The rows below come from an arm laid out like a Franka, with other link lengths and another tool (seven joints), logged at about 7 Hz.
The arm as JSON. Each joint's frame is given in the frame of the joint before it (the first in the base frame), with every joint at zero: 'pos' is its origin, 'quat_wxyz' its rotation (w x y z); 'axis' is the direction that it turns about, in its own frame. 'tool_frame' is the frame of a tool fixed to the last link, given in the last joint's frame.
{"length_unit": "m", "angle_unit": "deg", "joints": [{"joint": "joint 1", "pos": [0.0, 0.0, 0.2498], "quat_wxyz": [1.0, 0.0, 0.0, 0.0], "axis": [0.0, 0.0, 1.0]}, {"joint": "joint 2", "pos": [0.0, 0.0, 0.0], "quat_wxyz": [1.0, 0.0, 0.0, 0.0], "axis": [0.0, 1.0, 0.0]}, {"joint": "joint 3", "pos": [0.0, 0.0, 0.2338], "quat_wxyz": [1.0, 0.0, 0.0, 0.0], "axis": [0.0, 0.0, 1.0]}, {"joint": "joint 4", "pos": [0.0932, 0.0, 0.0], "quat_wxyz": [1.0, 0.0, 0.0, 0.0], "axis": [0.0, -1.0, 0.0]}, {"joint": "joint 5", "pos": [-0.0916, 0.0, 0.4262], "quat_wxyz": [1.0, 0.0, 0.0, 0.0], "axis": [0.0, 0.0, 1.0]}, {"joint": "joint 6", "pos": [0.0, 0.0, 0.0], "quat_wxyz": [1.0, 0.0, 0.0, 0.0], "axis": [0.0, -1.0, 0.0]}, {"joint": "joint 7", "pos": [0.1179, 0.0, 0.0], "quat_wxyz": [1.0, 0.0, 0.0, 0.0], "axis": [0.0, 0.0, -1.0]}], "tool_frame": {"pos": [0.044, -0.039, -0.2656], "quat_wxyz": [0.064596, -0.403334, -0.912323, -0.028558]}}
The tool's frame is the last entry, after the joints.
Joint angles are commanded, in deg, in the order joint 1, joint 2, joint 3, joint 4, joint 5, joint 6, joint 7. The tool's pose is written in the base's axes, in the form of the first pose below.
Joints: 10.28, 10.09, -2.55, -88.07, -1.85, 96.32, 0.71
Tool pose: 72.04, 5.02, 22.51, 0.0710, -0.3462, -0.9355, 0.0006
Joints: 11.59, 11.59, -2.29, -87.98, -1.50, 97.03, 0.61
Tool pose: 72.14, 7.19, 20.87, 0.0777, -0.3327, -0.9398, 0.0020
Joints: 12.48, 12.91, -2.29, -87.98, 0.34, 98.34, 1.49
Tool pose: 72.31, 9.09, 19.40, 0.0850, -0.3338, -0.9387, -0.0113
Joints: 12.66, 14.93, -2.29, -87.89, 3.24, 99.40, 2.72
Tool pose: 72.27, 10.43, 17.03, 0.1032, -0.3456, -0.9322, -0.0289
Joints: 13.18, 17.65, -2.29, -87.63, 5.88, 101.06, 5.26
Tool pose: 72.28, 11.97, 14.12, 0.1197, -0.3664, -0.9217, -0.0438
